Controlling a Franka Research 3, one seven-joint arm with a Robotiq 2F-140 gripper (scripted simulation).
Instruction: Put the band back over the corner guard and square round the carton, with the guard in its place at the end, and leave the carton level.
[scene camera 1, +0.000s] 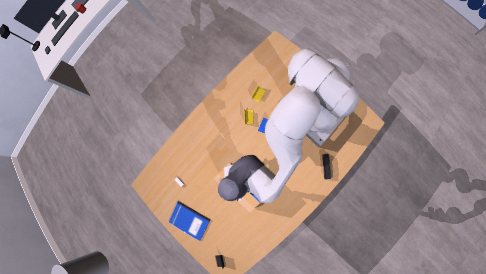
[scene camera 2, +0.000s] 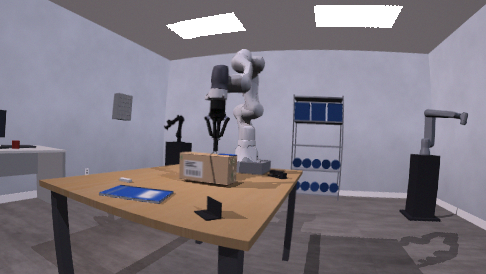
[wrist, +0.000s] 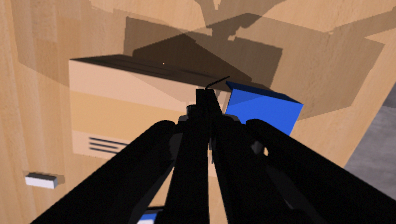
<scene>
I see my gripper (wrist: 204, 101), a brown carton (wrist: 114, 98) and a blue corner guard (wrist: 281, 111).
</scene>
